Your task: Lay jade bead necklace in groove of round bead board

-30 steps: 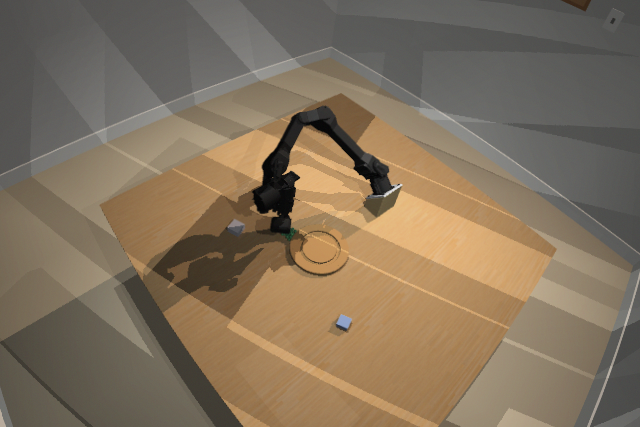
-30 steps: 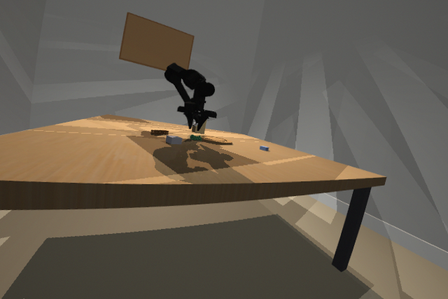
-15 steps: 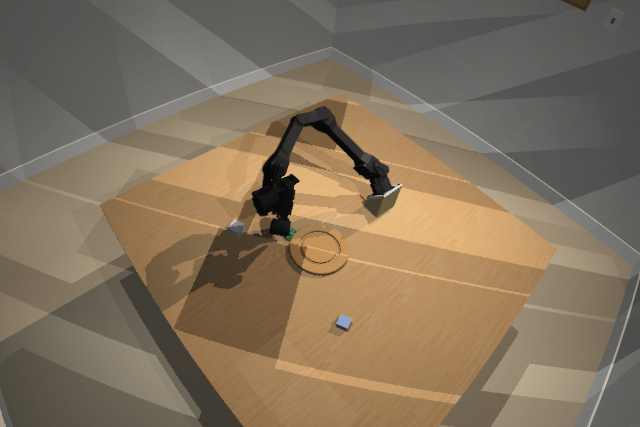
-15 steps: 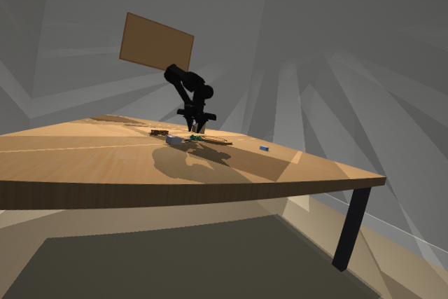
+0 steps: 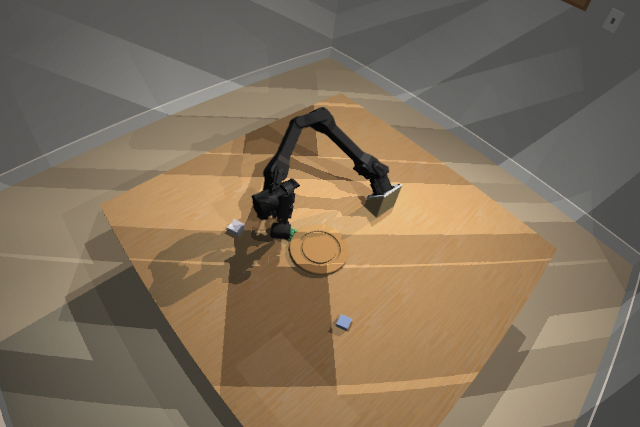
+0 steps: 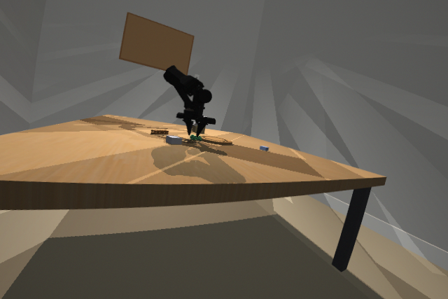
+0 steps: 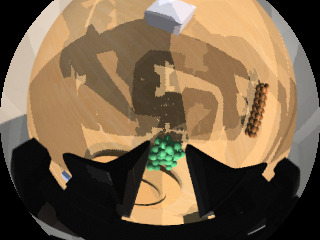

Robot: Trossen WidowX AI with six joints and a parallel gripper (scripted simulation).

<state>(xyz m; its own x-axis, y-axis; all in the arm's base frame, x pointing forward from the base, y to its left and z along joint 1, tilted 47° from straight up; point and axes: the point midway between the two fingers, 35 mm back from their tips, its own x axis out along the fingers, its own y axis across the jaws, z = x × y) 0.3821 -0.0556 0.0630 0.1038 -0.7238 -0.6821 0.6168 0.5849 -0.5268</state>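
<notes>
The round wooden bead board lies 13 cm to the left of my gripper tip, 7 cm behind it and 1 cm below it. Round my gripper tip: blue block: 39 cm to the left, 2 cm ahead, 1 cm below; pale grey block: 13 cm ahead, 9 cm to the right, 1 cm below.
</notes>
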